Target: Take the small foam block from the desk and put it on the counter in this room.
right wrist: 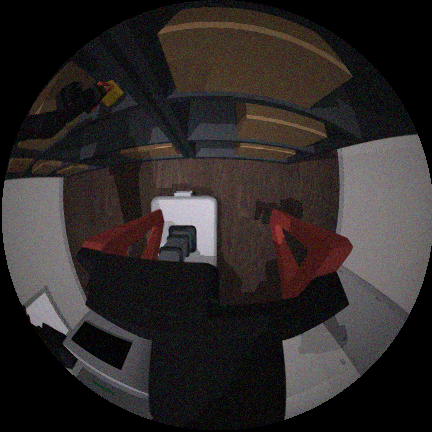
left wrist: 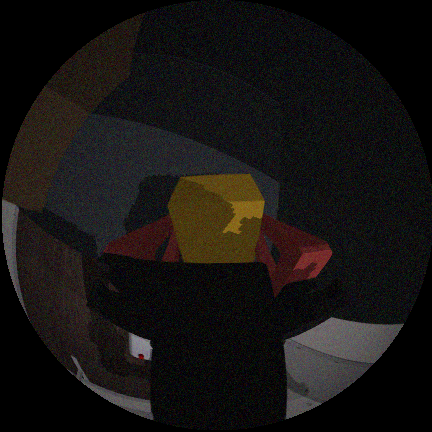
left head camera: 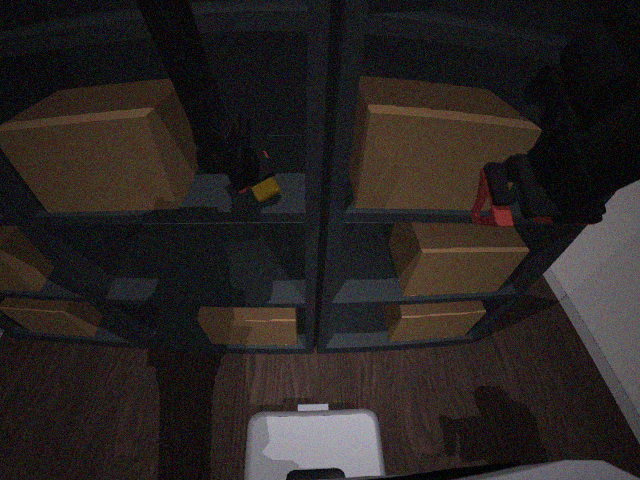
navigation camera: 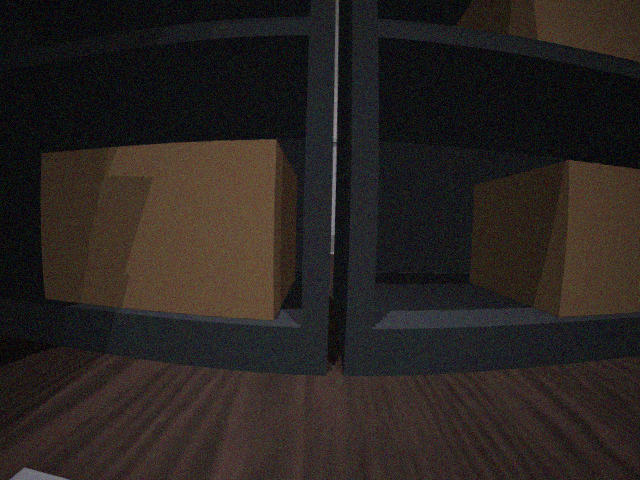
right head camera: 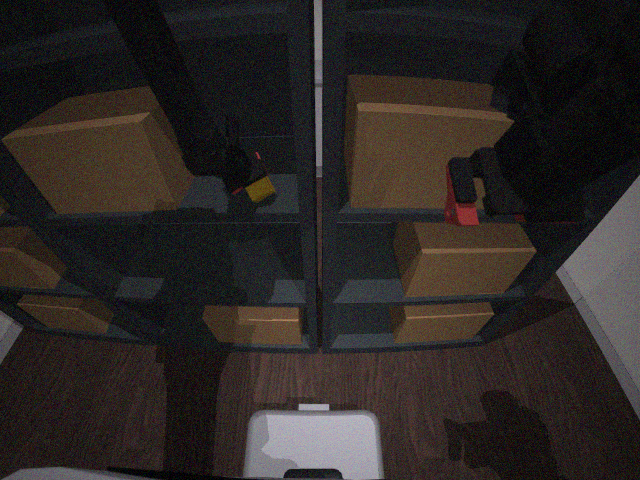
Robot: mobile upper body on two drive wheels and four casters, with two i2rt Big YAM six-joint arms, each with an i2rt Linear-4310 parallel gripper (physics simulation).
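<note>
The small foam block is yellow. My left gripper is shut on it, a red finger on each side in the left wrist view. The left gripper and block are in front of or inside a dark shelf bay; whether the block touches the shelf board I cannot tell. My right gripper is open and empty, with its red fingers wide apart, in front of the right-hand shelf unit. The navigation camera shows neither gripper. I cannot make out a desk or a counter for certain in any view.
Two dark shelf units stand side by side close ahead, a narrow gap between them. Large cardboard boxes stand on their boards. The white robot base is on the wooden floor. A pale wall is at the right.
</note>
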